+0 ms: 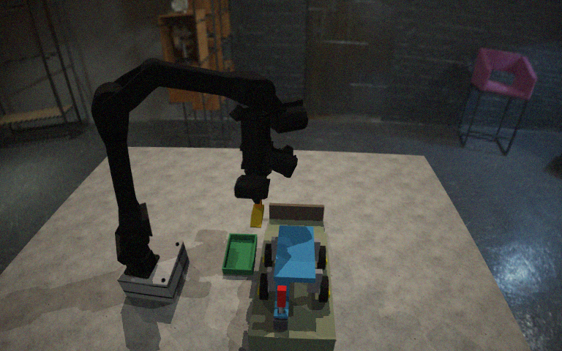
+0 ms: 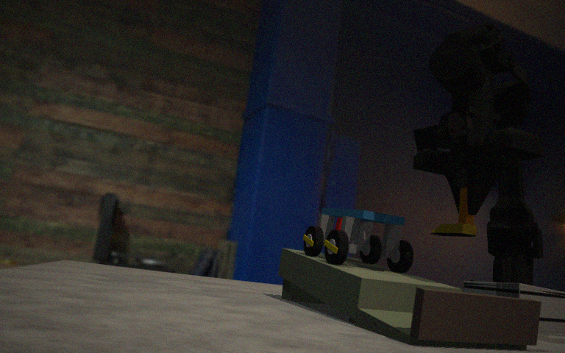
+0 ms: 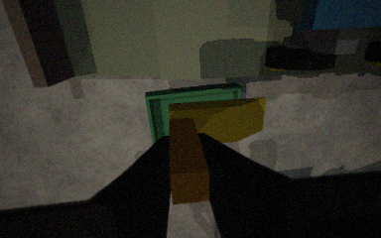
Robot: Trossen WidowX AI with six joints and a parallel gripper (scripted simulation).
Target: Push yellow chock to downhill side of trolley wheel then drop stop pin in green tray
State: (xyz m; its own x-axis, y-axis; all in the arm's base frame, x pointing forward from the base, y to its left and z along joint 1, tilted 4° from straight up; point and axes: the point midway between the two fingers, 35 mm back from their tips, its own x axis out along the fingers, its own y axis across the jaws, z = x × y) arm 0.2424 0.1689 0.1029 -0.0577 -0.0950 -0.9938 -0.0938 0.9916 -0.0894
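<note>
The red-headed stop pin is 9 cm ahead of my gripper tip, 24 cm to the right of it and 2 cm below it. Also, from my gripper tip: trolley (10 cm ahead, 14 cm to the right, 4 cm below); then green tray (4 cm behind, 4 cm to the right, 16 cm below); then yellow chock (2 cm to the right, 1 cm below).
</note>
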